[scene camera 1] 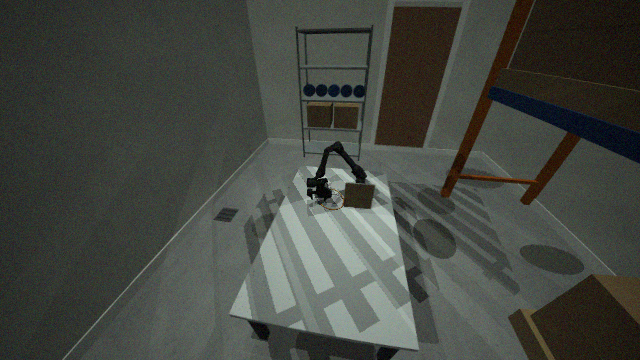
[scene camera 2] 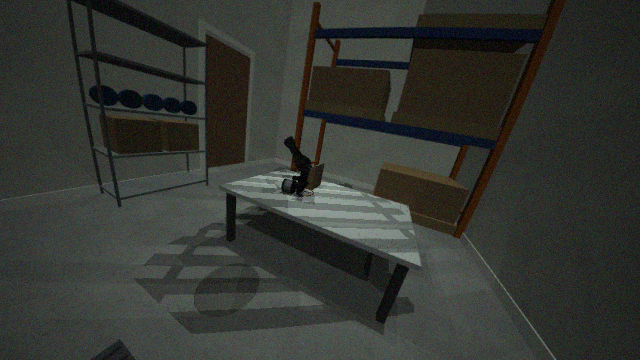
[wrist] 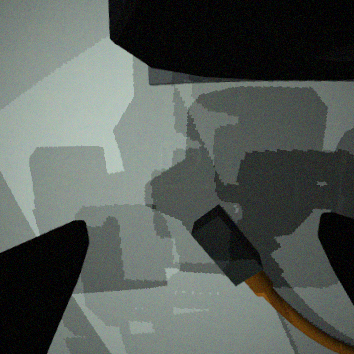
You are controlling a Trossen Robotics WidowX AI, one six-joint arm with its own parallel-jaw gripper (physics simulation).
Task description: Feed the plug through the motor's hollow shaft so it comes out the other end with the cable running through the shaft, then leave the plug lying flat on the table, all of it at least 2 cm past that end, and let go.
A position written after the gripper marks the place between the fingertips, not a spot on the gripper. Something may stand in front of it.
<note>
The gripper (wrist: pixel 203 228) is open and holds nothing. Further things: a dark grey plug (wrist: pixel 215 232).
</note>
